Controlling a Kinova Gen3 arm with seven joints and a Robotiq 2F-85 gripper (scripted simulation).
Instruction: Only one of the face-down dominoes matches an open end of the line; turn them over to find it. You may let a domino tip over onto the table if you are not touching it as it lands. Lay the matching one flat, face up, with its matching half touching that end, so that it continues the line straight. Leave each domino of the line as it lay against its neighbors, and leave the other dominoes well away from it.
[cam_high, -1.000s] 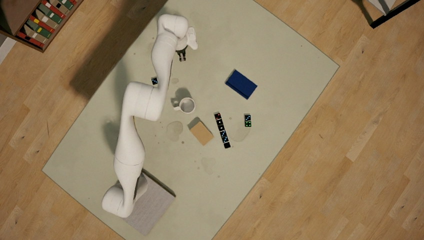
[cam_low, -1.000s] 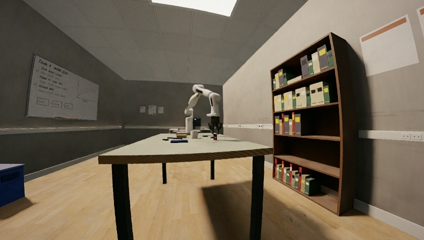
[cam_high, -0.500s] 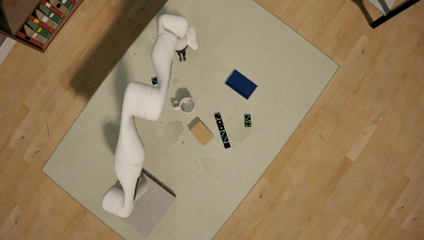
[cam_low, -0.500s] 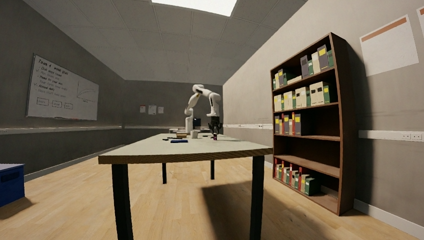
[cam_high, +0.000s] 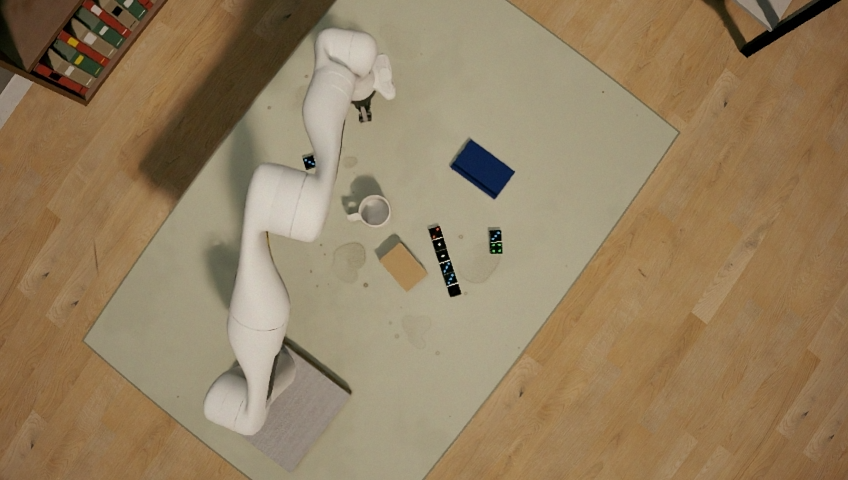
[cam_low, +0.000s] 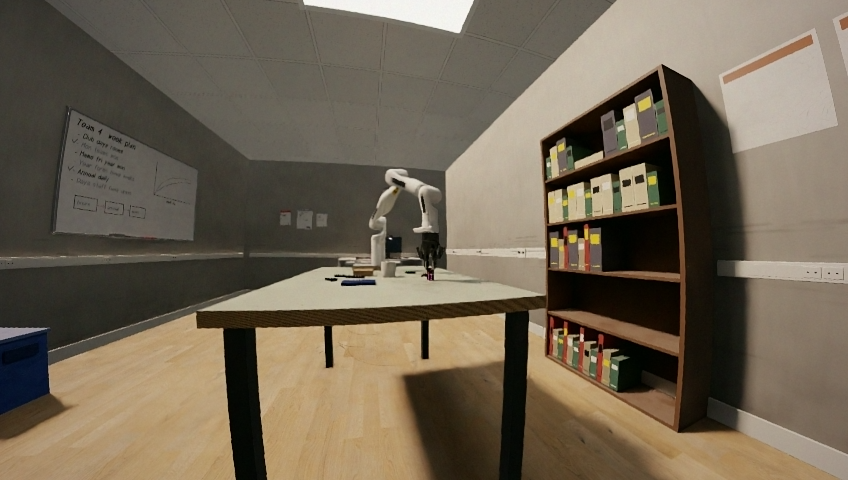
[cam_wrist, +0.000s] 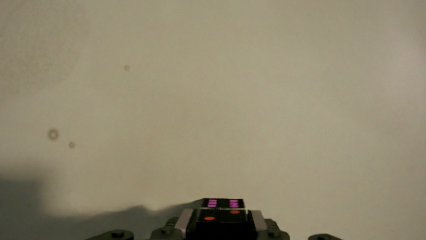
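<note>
Now: hand 40 mm above the domino. Round my hand: white mug: 180 mm behind, 170 mm to the right, 30 mm below; then tan block: 240 mm behind, 290 mm to the right, 50 mm below.
</note>
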